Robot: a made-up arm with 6 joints.
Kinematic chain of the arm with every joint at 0, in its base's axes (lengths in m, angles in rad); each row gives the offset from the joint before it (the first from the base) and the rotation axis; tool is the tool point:
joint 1: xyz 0 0 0.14 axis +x
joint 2: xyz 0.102 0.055 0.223 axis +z
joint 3: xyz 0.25 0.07 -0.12 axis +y
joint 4: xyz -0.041 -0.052 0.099 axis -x
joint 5: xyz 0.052 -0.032 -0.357 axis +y
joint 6: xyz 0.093 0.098 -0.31 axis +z
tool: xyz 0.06 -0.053 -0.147
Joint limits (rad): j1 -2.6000..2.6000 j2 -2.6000..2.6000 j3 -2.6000..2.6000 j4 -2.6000..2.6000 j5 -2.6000..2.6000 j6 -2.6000..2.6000
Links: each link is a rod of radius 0.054 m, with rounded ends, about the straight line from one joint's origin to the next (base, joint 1, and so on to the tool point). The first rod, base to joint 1, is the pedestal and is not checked.
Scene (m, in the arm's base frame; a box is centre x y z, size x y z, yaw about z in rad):
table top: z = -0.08
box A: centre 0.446 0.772 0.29 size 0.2 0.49 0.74 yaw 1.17
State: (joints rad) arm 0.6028 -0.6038 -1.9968 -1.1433 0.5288 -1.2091
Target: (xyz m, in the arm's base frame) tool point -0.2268 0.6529 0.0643
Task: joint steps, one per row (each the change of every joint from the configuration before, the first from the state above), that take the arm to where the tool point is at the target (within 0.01 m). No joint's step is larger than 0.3 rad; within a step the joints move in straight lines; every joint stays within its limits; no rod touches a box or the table.
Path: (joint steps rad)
1: 0.2643 0.1333 -0.0531 0.0144 0.0685 -0.1320
2: 0.2644 0.1333 -0.0531 0.0145 0.0685 -0.1320
3: 0.2643 0.1333 -0.0532 0.0144 0.0685 -0.1320
4: -0.1589 0.0387 0.1595 -0.1462 -0.0757 0.2565
5: -0.1589 0.0388 0.1594 -0.1462 -0.0758 0.2565
6: -0.1589 0.0388 0.1594 -0.1462 -0.0757 0.2565
7: -0.1588 0.0387 0.1594 -0.1462 -0.0758 0.2564
8: -0.1675 0.0646 -0.0725 -0.1829 0.1047 -0.2421
9: -0.1675 0.0645 -0.0724 -0.1828 0.1046 -0.2422
10: -0.1675 0.0645 -0.0725 -0.1828 0.1047 -0.2421

